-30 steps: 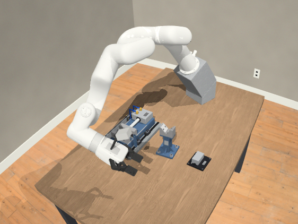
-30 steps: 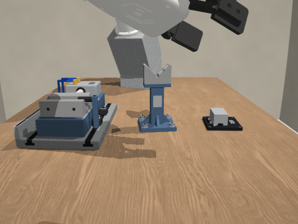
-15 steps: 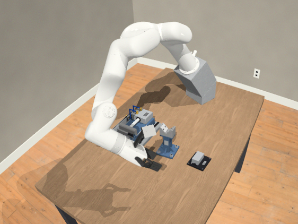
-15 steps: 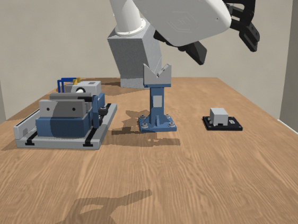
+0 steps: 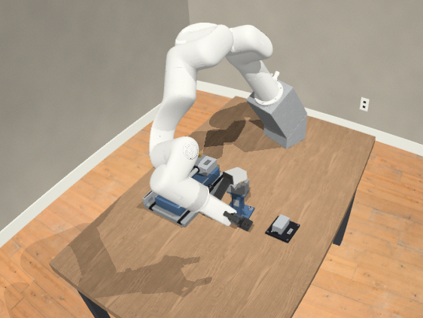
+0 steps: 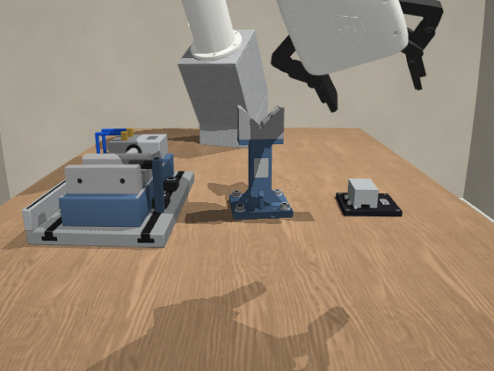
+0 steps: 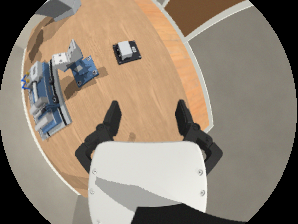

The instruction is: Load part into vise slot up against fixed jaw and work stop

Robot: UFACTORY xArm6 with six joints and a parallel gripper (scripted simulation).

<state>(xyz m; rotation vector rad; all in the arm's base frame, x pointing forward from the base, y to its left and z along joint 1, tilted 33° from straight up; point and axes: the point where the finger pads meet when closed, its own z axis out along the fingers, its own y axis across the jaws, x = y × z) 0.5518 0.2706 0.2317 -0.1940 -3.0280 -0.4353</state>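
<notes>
The part lies 200 mm behind my hand, 190 mm below it and 50 mm to the left of it. From my hand the other things lie so: blue work stop post (260 mm to the right, 150 mm below, 120 mm behind); black stop rod (280 mm to the right, 120 mm below, 120 mm behind); black infeed plate (200 mm below, 200 mm behind, 60 mm to the left).
</notes>
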